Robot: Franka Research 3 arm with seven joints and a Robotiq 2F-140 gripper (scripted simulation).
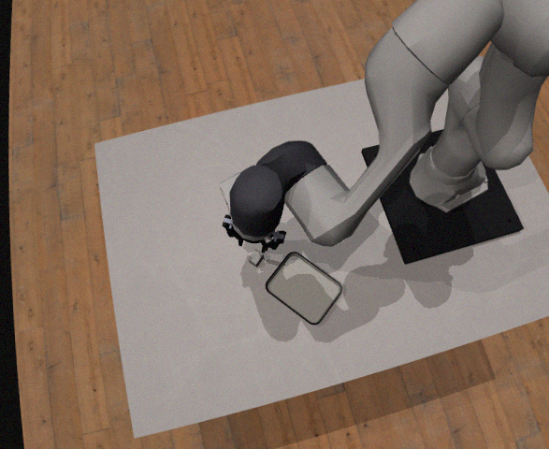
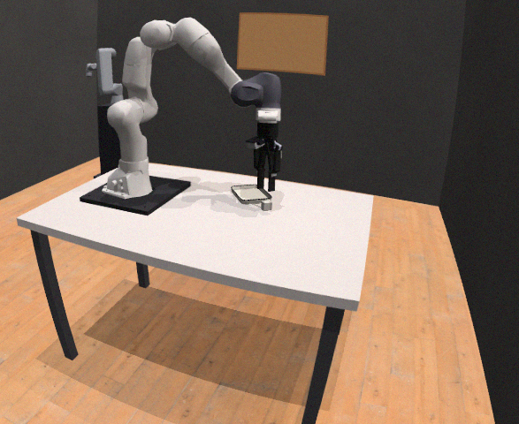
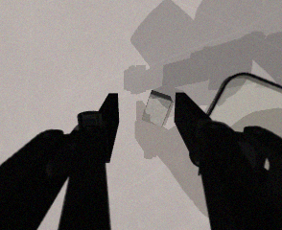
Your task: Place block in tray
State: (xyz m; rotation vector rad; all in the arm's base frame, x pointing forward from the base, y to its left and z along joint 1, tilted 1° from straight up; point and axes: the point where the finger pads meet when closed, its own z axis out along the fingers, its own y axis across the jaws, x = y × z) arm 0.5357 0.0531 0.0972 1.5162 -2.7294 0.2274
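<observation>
My gripper is now 1 cm to the right of the grey block and 10 cm above it. The rest, counted from my hand: white tray 9 cm behind, 12 cm to the left, 10 cm below.
</observation>
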